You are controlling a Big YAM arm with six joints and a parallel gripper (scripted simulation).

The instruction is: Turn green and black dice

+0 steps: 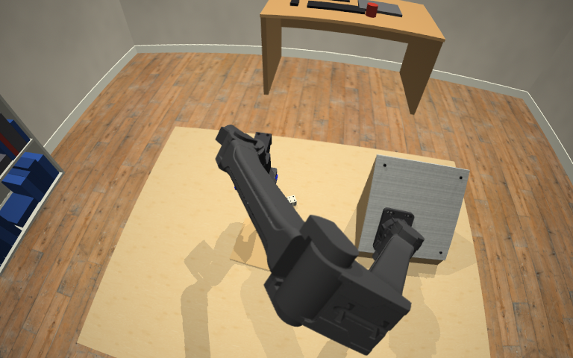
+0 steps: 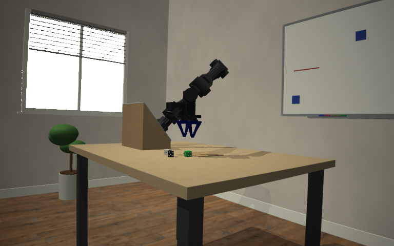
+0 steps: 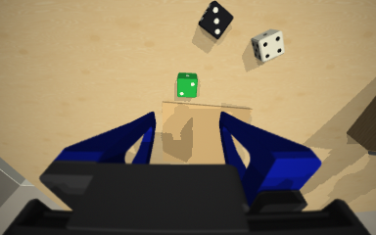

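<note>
The green die lies 8 cm below my hand. Also, from my hand: black die 3 cm behind, 7 cm to the right, 8 cm below; tan mat 3 cm behind, 11 cm to the left, 9 cm below; white die 9 cm behind, 5 cm to the right, 8 cm below.
</note>
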